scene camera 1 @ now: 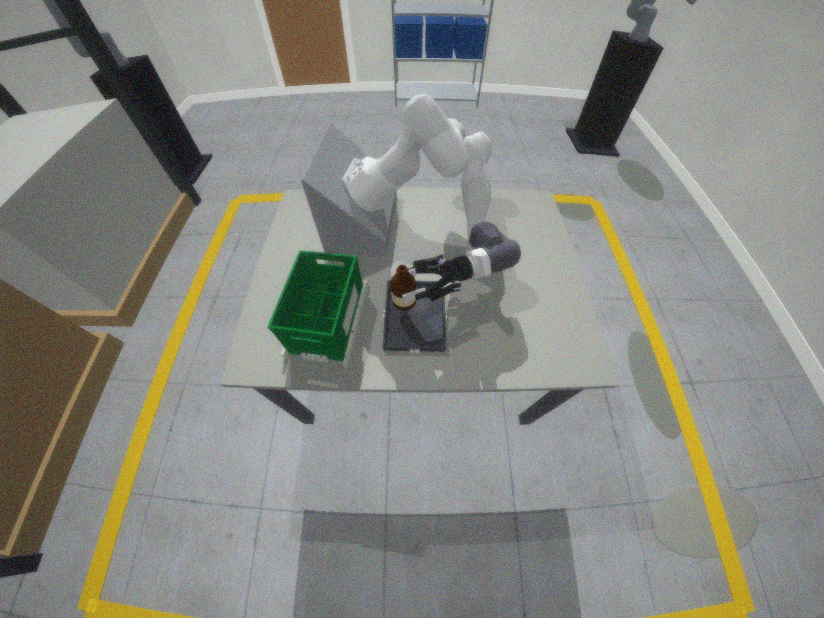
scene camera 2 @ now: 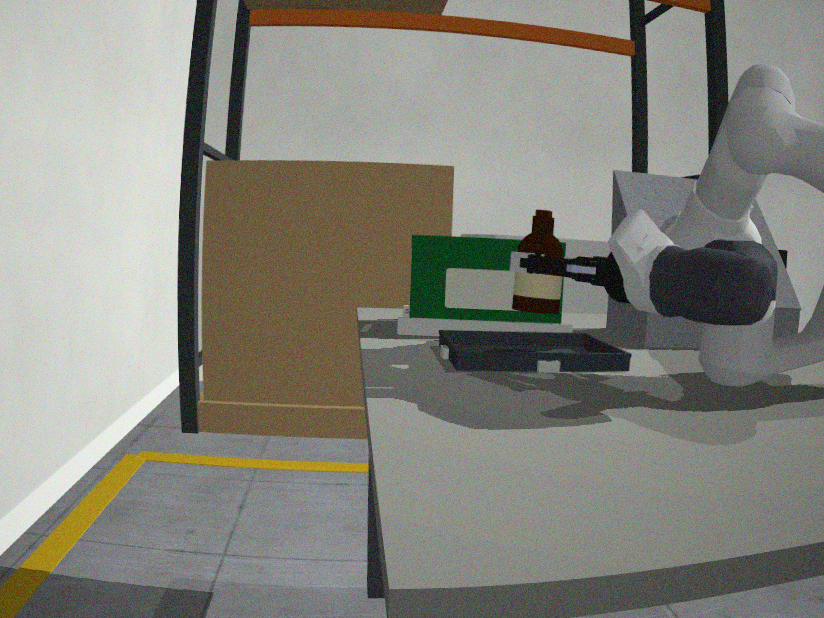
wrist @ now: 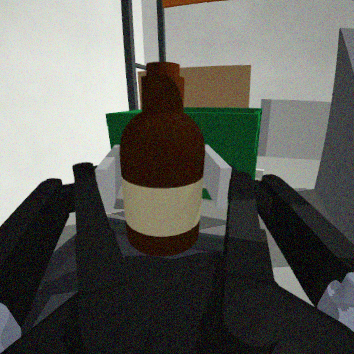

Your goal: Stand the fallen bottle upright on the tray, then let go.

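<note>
The brown bottle (scene camera 1: pixel 403 282) (scene camera 2: pixel 536 286) (wrist: pixel 162 207) with a cream label is close to upright, neck up, with a slight lean in the second scene view. My gripper (scene camera 1: pixel 406 281) (scene camera 2: pixel 530 262) (wrist: pixel 161 159) reaches in sideways and is shut on the bottle, one finger on each side of its body. The dark tray (scene camera 1: pixel 413 349) (scene camera 2: pixel 499 362) lies on the table below. In the second scene view the bottle's base is above the tray, with a gap between them. In the first scene view the bottle is over the tray's back left part.
A green crate (scene camera 1: pixel 307 342) (scene camera 2: pixel 425 279) (wrist: pixel 235 145) stands on the table (scene camera 1: pixel 559 332) (scene camera 2: pixel 599 505), left of the tray in the first scene view. A grey slanted block (scene camera 1: pixel 346 199) (scene camera 2: pixel 628 266) (wrist: pixel 342 150) stands behind, by the arm's base.
</note>
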